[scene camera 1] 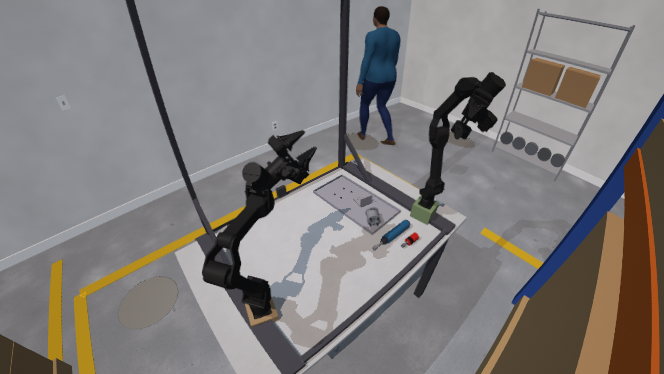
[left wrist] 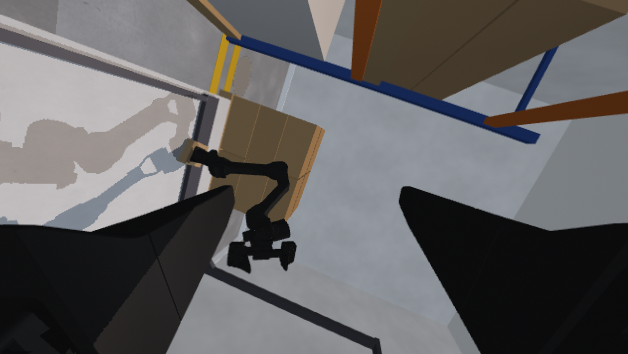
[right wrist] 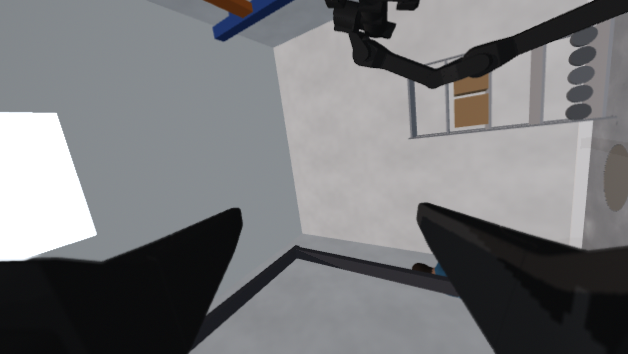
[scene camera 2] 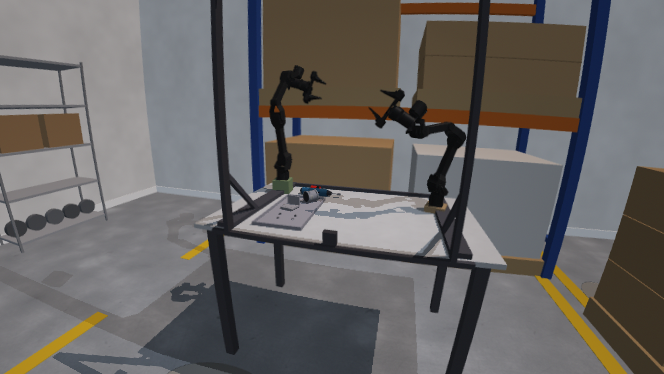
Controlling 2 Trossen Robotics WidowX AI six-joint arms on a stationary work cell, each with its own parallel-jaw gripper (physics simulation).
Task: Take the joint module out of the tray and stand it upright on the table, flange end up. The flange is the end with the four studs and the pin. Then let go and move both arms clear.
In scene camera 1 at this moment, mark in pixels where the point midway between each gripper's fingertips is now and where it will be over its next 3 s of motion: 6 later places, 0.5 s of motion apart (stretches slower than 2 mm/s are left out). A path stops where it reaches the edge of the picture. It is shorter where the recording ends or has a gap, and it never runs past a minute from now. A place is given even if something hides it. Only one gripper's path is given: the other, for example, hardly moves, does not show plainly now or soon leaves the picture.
My left gripper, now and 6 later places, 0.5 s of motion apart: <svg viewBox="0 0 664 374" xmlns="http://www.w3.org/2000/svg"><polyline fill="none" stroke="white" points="462,128 437,139 427,161 399,179 383,191 382,191 383,193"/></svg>
